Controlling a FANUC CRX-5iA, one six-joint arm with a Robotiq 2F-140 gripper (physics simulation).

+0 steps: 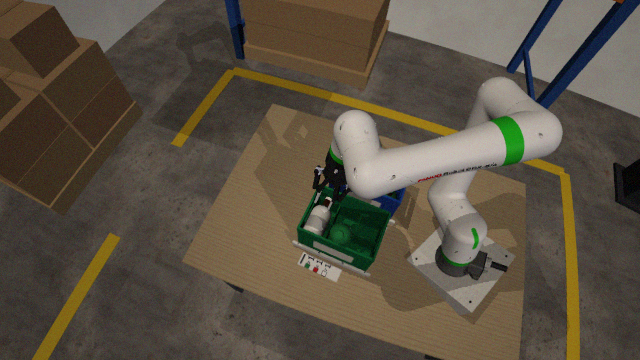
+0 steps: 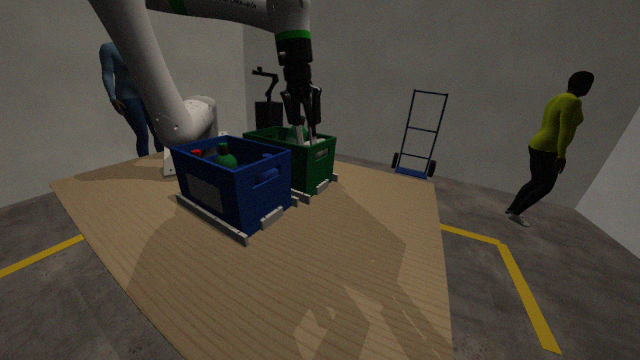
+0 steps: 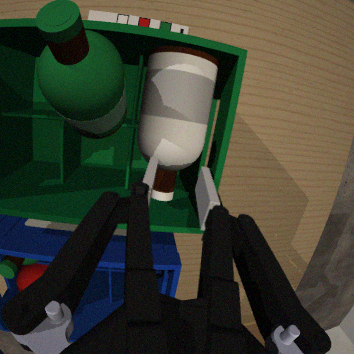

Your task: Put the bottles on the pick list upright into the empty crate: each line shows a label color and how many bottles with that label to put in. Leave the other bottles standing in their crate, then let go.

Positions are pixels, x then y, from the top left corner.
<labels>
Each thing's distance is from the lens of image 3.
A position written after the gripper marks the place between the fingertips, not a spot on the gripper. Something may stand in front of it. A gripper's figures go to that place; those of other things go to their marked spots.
gripper (image 3: 176,173): 0.21 m
white bottle (image 3: 179,82): 0.20 m
</labels>
